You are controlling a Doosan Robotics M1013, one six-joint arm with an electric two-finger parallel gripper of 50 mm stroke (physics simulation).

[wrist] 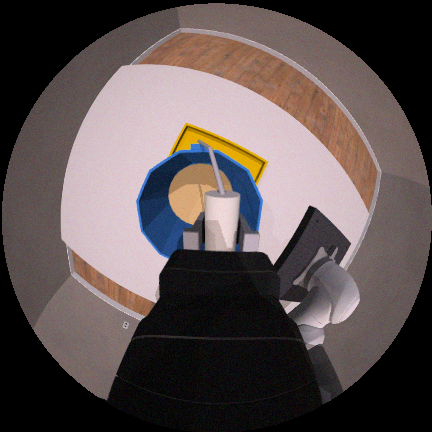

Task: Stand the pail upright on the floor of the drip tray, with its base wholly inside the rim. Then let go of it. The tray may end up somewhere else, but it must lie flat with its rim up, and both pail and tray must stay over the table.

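Frame: origin at the arm's base, x ahead, y left, z up, level; millimetres.
Where they show: gripper, between the fingertips: [220, 221]; arm's base, origin of its link: [314, 269].
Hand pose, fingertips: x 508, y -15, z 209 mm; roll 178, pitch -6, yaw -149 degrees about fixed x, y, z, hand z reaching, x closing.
Observation:
Things, the pixels of their top centre, and the offset from my fingertips. "*": a spot on its surface instead. Level surfaces: height alone.
- blue many-sided pail, a spot on its surface: [156, 212] * 85 mm ahead, 75 mm left, 114 mm down
- yellow drip tray, a spot on its surface: [242, 158] * 17 mm back, 129 mm right, 248 mm down
- pale table, height of its surface: 252 mm down
The blue many-sided pail [156, 212] hangs with its mouth towards the camera and a round tan surface showing inside. Its thin grey handle runs from a blue lug at the far rim to a white cylindrical grip. My gripper [220, 221] is shut on that white grip, with one finger on each side. The yellow drip tray [242, 158] lies flat with its rim up, beyond and partly behind the pail. Its far edge and parts of two sides show; the pail hides the rest. The pail's base and its height above the tray are hidden.
The pale table [100, 150] extends around the pail and tray. Wooden floor [300, 90] shows beyond its far and right edges, and at lower left. A dark mounting plate [312, 235] with the light grey robot arm [337, 290] stands at the lower right.

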